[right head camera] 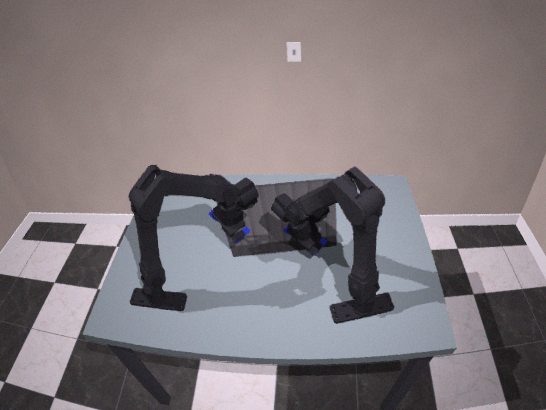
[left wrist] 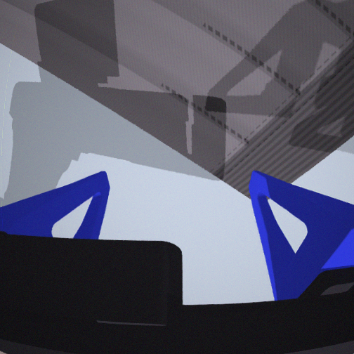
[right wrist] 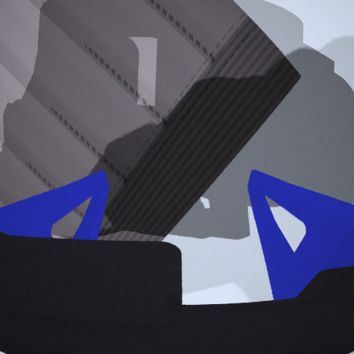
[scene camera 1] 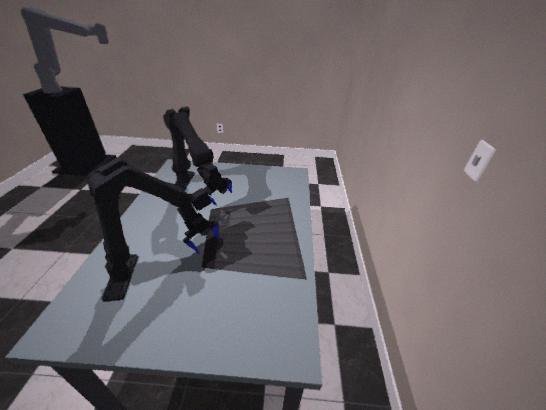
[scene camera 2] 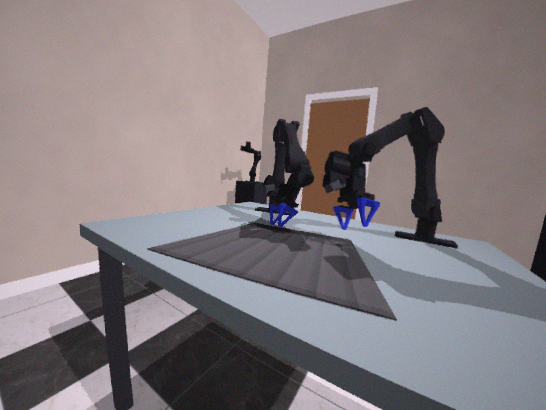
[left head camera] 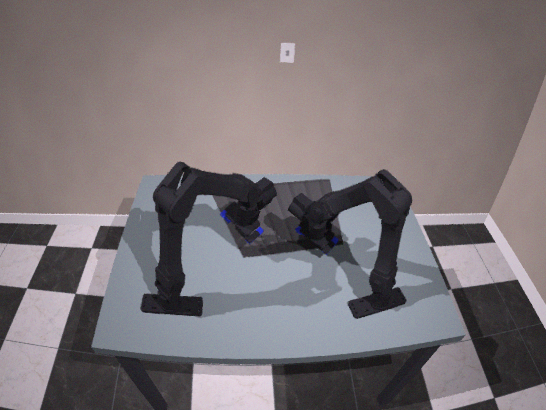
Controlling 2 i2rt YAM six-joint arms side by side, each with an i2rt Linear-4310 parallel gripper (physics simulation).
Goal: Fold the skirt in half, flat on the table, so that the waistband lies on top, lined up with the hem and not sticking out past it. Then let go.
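The dark grey pleated skirt (left head camera: 287, 197) (right head camera: 300, 200) (scene camera 1: 272, 235) (scene camera 2: 300, 272) (left wrist: 150, 50) (right wrist: 75, 75) lies flat and spread out on the table. Its ribbed waistband (left head camera: 272, 250) (right head camera: 260, 248) (left wrist: 280, 145) (right wrist: 200, 115) faces the arm bases; its wider hem faces the wall with the switch plate. My left gripper (left head camera: 242, 227) (right head camera: 229, 224) (scene camera 1: 223, 198) (scene camera 2: 355, 227) (left wrist: 178, 178) is open and empty above the waistband's left corner in the head views. My right gripper (left head camera: 317, 236) (right head camera: 305, 237) (scene camera 1: 207, 246) (scene camera 2: 278, 225) (right wrist: 177, 178) is open and empty above the waistband's right part.
The pale blue table (left head camera: 260, 325) (right head camera: 250, 330) (scene camera 1: 240, 340) (scene camera 2: 450, 325) carries both arm bases on its side away from the hem. Arm shadows cross the skirt and table. A black pedestal (scene camera 1: 67, 130) with a grey arm stands beyond the table.
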